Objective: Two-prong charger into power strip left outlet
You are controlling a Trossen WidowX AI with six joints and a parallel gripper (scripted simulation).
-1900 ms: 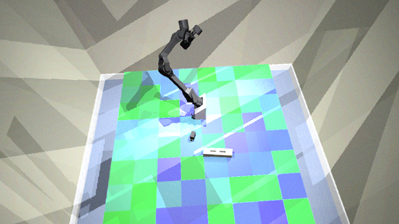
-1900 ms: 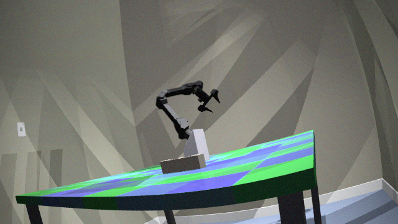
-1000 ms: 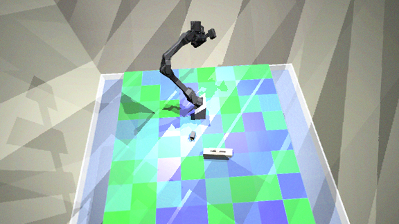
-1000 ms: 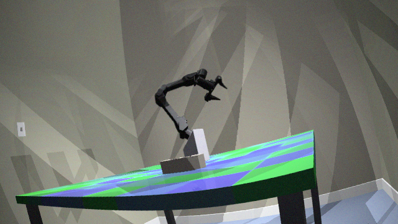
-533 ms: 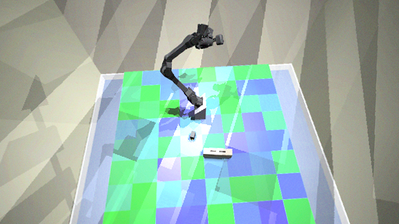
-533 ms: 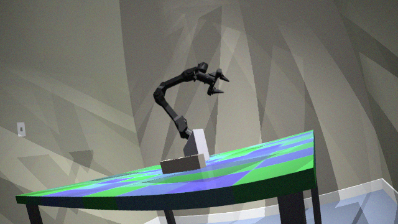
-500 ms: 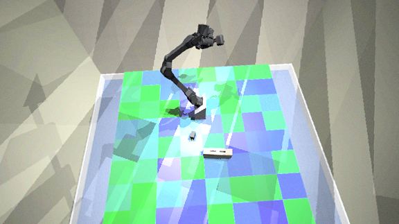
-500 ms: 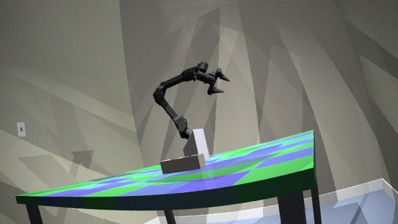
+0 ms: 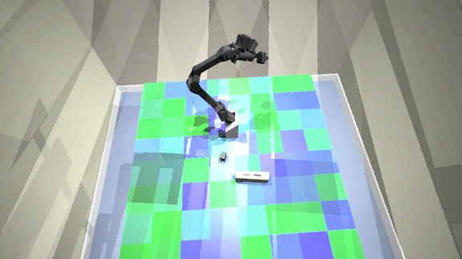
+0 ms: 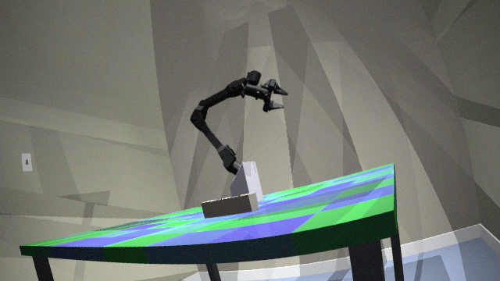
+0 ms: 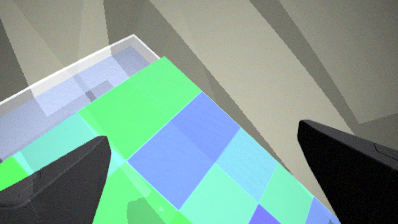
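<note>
Right now my gripper tip is 450 mm short of the two-prong charger, 410 mm above it and 260 mm to the left of it.
</note>
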